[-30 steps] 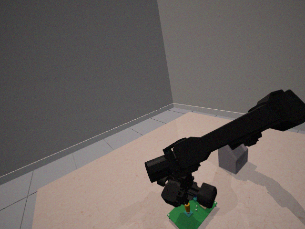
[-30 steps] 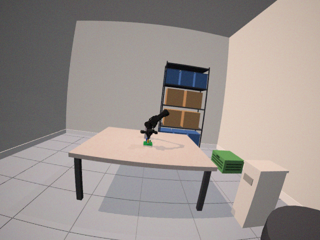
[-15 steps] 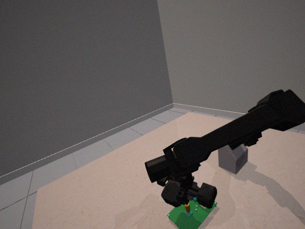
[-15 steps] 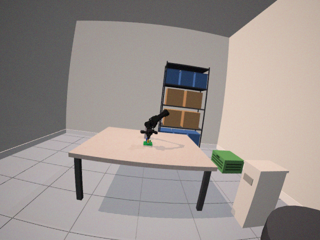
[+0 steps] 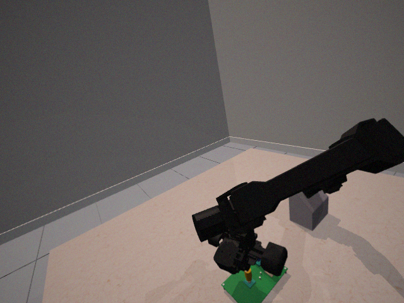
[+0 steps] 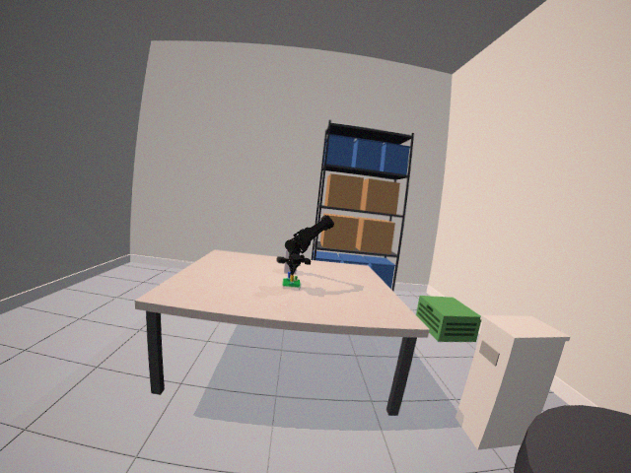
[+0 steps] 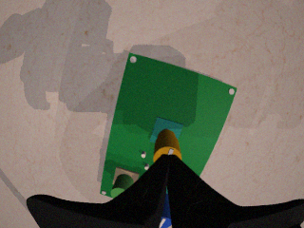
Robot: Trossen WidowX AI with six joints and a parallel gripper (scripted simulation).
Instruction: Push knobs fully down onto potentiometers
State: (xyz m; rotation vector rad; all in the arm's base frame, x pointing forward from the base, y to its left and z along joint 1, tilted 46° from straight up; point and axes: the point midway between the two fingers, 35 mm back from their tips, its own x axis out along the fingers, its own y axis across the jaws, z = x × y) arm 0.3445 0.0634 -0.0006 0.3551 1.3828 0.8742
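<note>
Now: the blue knob 6 cm behind my gripper tip, 2 cm to the right of it and 1 cm below it.
</note>
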